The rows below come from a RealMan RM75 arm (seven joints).
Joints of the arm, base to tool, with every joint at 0 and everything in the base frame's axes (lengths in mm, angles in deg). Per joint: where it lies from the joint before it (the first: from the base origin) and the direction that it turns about. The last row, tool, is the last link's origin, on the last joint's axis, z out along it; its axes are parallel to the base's.
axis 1: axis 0 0 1 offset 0.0 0.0 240.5
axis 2: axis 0 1 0 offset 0.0 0.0 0.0
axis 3: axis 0 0 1 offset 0.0 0.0 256.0
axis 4: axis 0 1 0 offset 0.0 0.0 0.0
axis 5: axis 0 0 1 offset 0.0 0.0 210.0
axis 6: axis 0 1 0 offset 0.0 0.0 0.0
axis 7: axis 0 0 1 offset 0.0 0.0 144.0
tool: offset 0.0 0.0 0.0
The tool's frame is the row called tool.
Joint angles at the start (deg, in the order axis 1, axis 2, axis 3, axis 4, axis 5, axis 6, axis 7):
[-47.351 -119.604 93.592 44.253 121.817 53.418 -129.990]
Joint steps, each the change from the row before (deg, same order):
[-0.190 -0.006 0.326 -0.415 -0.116 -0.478 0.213]
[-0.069 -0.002 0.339 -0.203 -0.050 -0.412 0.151]
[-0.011 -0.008 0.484 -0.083 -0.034 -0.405 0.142]
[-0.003 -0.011 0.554 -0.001 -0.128 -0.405 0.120]
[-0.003 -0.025 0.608 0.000 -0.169 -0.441 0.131]
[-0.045 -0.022 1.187 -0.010 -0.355 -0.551 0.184]
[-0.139 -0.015 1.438 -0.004 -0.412 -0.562 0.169]
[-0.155 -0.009 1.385 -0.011 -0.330 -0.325 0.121]
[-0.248 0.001 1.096 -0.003 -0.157 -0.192 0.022]
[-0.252 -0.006 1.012 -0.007 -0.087 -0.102 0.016]
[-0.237 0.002 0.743 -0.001 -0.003 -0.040 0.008]
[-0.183 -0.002 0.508 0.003 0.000 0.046 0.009]
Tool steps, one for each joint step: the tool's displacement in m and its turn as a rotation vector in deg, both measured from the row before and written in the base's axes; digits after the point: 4 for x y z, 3 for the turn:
[-0.0004 0.0004 -0.0011 0.102 0.230 -0.244]
[-0.0004 0.0001 -0.0008 0.111 0.213 -0.268]
[-0.0002 -0.0002 -0.0011 0.051 0.266 -0.383]
[0.0003 -0.0004 -0.0012 0.023 0.182 -0.423]
[0.0004 -0.0005 -0.0014 0.009 0.164 -0.451]
[0.0007 -0.0016 -0.0028 -0.256 0.363 -0.766]
[0.0012 -0.0019 -0.0033 -0.392 0.465 -0.951]
[0.0009 -0.0023 -0.0032 -0.568 0.553 -0.870]
[0.0013 -0.0016 -0.0024 -0.479 0.529 -0.781]
[0.0011 -0.0016 -0.0023 -0.509 0.557 -0.746]
[0.0010 -0.0011 -0.0016 -0.390 0.474 -0.620]
[0.0007 -0.0009 -0.0011 -0.336 0.345 -0.434]

